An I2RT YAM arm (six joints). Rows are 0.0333 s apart.
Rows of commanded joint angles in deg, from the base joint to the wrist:
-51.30, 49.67, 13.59, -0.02, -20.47, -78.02
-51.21, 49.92, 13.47, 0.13, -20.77, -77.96
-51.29, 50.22, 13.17, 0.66, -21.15, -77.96
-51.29, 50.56, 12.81, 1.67, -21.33, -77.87
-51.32, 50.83, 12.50, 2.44, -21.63, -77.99
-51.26, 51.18, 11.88, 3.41, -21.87, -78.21
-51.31, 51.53, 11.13, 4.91, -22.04, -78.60
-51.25, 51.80, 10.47, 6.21, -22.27, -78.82
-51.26, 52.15, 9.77, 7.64, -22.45, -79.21
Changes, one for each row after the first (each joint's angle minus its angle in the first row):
0.09, 0.25, -0.12, 0.15, -0.30, 0.06
0.01, 0.55, -0.42, 0.68, -0.68, 0.06
0.01, 0.89, -0.78, 1.69, -0.86, 0.15
-0.02, 1.16, -1.09, 2.46, -1.16, 0.03
0.04, 1.51, -1.71, 3.43, -1.40, -0.19
-0.01, 1.86, -2.46, 4.93, -1.57, -0.58
0.05, 2.13, -3.12, 6.23, -1.80, -0.80
0.04, 2.48, -3.82, 7.66, -1.98, -1.19

